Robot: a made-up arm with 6 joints.
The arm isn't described. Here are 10 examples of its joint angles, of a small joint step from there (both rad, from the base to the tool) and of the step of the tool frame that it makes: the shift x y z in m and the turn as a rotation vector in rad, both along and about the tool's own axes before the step.
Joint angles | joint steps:
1: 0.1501 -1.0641 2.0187 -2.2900 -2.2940 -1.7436 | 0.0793 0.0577 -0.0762 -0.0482 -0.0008 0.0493
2: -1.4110 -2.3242 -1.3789 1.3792 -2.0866 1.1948 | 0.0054 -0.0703 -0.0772 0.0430 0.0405 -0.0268
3: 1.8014 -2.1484 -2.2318 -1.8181 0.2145 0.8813 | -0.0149 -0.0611 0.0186 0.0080 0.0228 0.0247
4: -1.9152 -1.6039 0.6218 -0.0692 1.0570 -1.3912 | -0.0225 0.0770 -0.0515 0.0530 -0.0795 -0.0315
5: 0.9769 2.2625 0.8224 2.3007 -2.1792 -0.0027 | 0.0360 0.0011 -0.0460 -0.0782 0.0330 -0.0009
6: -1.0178 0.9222 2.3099 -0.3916 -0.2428 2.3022 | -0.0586 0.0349 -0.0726 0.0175 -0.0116 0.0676
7: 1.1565 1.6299 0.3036 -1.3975 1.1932 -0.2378 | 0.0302 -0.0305 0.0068 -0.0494 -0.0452 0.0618
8: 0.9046 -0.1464 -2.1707 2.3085 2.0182 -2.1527 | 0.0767 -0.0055 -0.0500 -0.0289 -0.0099 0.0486
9: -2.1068 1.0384 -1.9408 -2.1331 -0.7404 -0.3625 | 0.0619 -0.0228 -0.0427 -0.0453 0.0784 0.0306
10: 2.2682 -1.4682 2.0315 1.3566 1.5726 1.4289 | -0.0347 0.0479 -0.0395 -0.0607 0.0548 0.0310
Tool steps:
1: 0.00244 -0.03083 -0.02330 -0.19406 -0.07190 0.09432
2: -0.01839 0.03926 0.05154 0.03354 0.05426 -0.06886
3: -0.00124 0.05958 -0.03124 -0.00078 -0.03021 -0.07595
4: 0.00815 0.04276 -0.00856 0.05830 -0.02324 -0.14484
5: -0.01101 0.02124 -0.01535 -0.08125 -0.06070 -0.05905
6: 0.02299 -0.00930 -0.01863 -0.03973 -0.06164 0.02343
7: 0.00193 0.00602 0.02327 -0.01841 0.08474 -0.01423
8: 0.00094 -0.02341 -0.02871 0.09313 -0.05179 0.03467
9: 0.03889 -0.07951 -0.01932 -0.13181 -0.09496 0.11057
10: 0.05563 0.07972 -0.00550 0.06599 -0.04950 -0.09235
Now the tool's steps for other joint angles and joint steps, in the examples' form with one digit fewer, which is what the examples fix.
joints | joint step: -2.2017 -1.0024 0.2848 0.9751 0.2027 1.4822 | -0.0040 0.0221 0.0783 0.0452 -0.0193 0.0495
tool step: -0.0699 -0.0311 0.0333 -0.0714 0.1262 0.0336
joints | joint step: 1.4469 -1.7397 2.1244 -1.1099 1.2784 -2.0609 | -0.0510 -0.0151 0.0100 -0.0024 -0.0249 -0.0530
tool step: 0.0331 0.0332 0.0081 0.0391 0.0234 -0.0575
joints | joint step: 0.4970 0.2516 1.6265 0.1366 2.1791 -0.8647 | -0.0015 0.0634 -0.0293 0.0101 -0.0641 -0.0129
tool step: 0.0045 0.0316 0.0240 0.0338 0.0812 -0.0970
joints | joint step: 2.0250 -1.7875 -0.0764 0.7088 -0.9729 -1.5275 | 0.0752 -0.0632 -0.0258 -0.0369 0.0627 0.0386
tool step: -0.0121 -0.0615 -0.0018 -0.0807 0.0073 0.1593
